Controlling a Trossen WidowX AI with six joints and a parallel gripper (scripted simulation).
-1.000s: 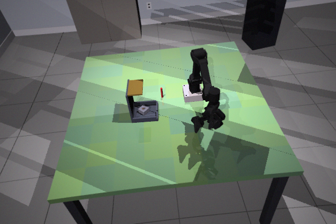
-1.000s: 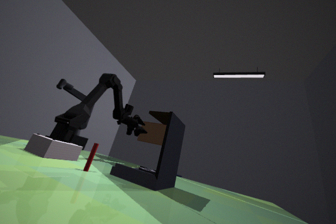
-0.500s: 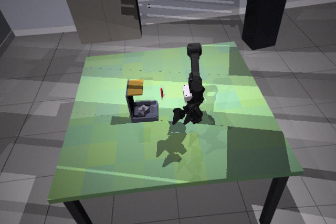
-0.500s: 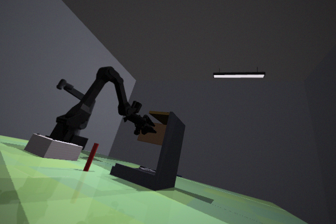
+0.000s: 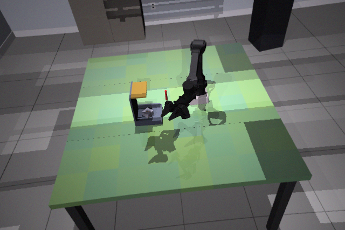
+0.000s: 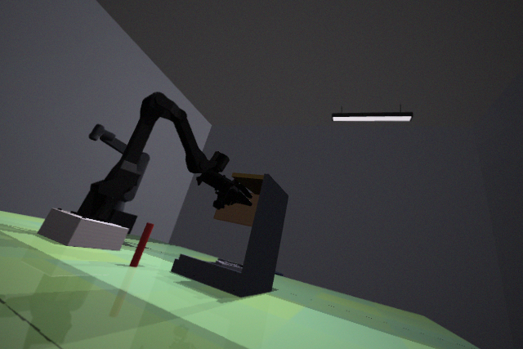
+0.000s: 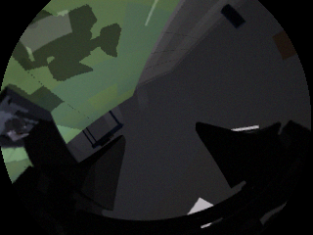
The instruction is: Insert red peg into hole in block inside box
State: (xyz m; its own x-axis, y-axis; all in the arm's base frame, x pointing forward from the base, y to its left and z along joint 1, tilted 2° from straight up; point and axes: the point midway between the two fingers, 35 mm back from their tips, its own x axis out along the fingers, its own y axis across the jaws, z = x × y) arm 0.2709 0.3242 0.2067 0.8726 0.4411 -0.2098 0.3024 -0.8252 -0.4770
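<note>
Now: gripper tip 41 cm to the left of the red peg, 20 cm above it and 9 cm past it. Also, from my gripper tip: orange roof: 29 cm to the right, 9 cm ahead, 2 cm below; back wall: 30 cm to the right, 14 cm ahead, 12 cm below.
</note>
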